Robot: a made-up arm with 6 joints.
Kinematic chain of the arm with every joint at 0, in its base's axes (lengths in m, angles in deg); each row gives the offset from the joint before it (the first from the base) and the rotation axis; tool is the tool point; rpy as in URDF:
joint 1: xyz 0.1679 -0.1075 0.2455 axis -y
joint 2: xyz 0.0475 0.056 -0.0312 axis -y
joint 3: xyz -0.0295 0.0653 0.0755 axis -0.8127 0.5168 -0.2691
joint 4: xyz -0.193 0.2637 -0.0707 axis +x
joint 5: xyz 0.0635 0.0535 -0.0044 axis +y
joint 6: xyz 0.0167 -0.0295 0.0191 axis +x
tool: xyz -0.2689 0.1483 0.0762 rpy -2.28 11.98 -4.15
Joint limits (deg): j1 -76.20..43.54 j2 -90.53..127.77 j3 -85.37..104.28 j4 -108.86..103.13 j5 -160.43..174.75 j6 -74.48..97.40
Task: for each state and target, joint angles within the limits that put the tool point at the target. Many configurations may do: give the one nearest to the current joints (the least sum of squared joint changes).
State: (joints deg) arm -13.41 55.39 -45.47 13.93 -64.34 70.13
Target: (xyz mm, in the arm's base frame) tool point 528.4 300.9 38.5
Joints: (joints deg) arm 24.96 88.44 -34.67 -6.33 -83.65 87.85
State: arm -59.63 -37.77 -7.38 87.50 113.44 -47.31
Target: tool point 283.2 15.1 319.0
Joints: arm -50.40 -19.91 1.31 97.91 117.47 -51.43
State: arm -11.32 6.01 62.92 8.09 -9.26 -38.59
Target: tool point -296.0 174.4 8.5
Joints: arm -11.15 3.93 75.63 -11.27 -31.92 -55.09
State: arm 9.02 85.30 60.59 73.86 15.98 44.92
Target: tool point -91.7 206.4 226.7
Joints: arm -19.67 55.72 54.28 71.14 25.79 43.00
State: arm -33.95 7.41 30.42 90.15 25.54 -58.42
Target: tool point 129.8 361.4 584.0
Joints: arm -50.65 -12.04 22.26 84.39 15.78 -59.64
